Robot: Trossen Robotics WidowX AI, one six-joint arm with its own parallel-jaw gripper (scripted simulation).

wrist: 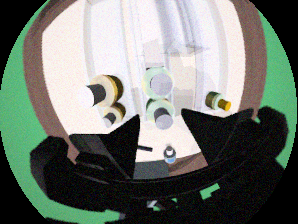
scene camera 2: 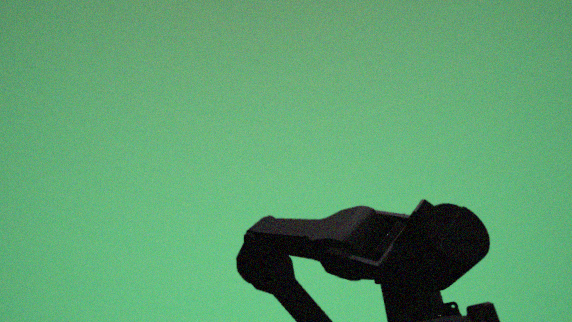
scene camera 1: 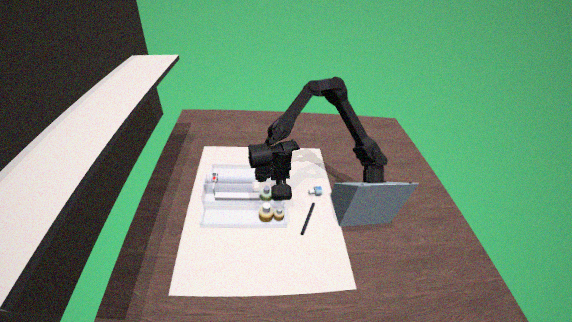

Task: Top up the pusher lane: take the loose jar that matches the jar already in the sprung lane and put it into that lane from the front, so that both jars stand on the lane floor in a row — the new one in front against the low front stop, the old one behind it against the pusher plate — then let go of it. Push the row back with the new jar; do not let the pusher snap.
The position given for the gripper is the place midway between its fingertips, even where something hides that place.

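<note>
Open and holding nothing, the gripper [scene camera 1: 278, 191] [wrist: 160, 114] appears in both scene camera 1 and the wrist view. A lane rack [scene camera 1: 224, 184] is also part of the scene.
</note>
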